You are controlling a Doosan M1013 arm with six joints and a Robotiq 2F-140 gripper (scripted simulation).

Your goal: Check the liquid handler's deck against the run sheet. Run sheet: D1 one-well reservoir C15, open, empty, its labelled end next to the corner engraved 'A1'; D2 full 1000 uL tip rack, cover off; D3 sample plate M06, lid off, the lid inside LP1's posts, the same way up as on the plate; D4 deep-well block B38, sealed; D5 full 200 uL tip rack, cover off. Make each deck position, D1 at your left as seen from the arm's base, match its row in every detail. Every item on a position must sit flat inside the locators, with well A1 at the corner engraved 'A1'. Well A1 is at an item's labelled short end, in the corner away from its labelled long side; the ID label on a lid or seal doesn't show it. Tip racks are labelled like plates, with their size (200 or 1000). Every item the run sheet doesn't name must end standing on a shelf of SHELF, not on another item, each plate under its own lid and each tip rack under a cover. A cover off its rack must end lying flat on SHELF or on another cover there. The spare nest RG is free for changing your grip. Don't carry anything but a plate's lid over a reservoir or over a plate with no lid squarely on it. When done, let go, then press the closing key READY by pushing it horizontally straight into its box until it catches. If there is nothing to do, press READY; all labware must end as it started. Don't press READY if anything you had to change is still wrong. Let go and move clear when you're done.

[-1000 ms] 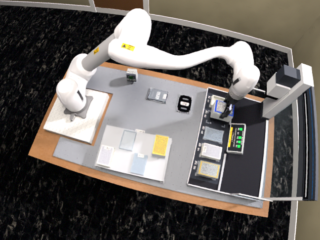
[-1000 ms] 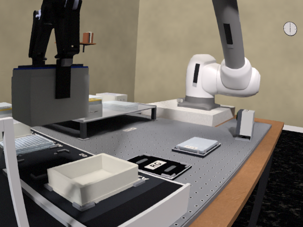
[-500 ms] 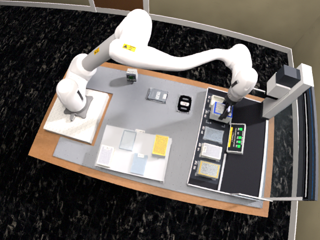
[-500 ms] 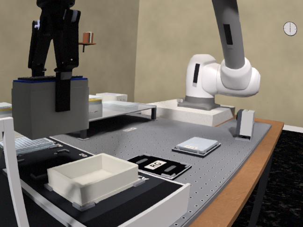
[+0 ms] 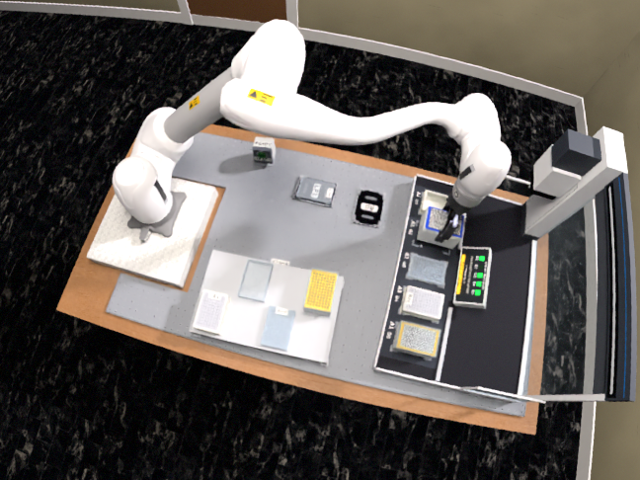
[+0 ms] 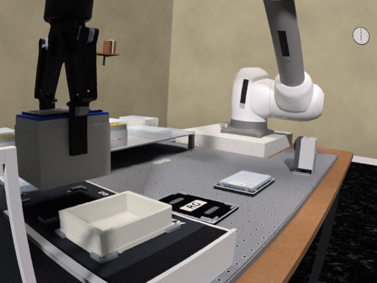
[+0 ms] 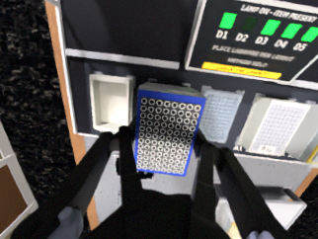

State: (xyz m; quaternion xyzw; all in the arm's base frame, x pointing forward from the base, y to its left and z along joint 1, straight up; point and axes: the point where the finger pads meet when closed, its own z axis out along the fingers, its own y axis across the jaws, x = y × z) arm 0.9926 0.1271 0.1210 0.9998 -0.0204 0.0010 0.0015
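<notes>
My hand is 1 cm short of the white reservoir, 12 cm to the right of it and 10 cm above it. From my hand the other things lie so: blue-rimmed tip rack (1 cm behind, 1 cm to the right); then RG nest (24 cm behind, 8 cm to the left, 16 cm below); then clear plate (1 cm behind, 12 cm to the right, 11 cm below).
</notes>
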